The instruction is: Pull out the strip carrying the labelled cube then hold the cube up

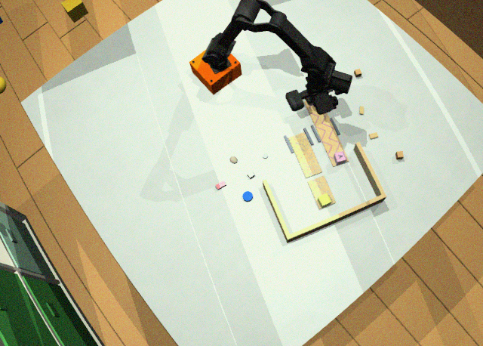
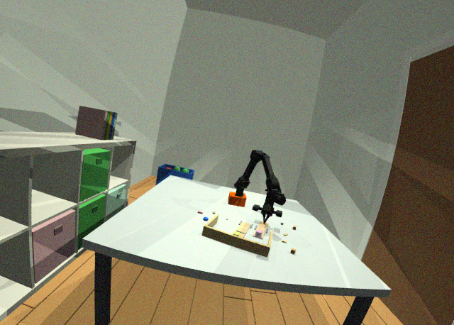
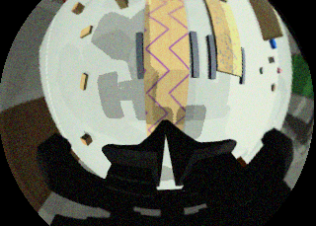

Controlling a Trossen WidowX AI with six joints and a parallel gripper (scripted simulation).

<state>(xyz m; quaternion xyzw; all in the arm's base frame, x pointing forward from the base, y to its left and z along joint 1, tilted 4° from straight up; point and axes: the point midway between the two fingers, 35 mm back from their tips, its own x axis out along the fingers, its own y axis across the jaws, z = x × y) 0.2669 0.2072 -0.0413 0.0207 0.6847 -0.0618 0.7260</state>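
The zigzag strip lies 9 cm ahead of my gripper tip and 2 cm to the right of it. Round my gripper tip: labelled pink cube: 20 cm ahead, 3 cm to the right, 2 cm above; pebble: 32 cm to the right, 4 cm ahead; blue disc: 34 cm to the right, 16 cm ahead.
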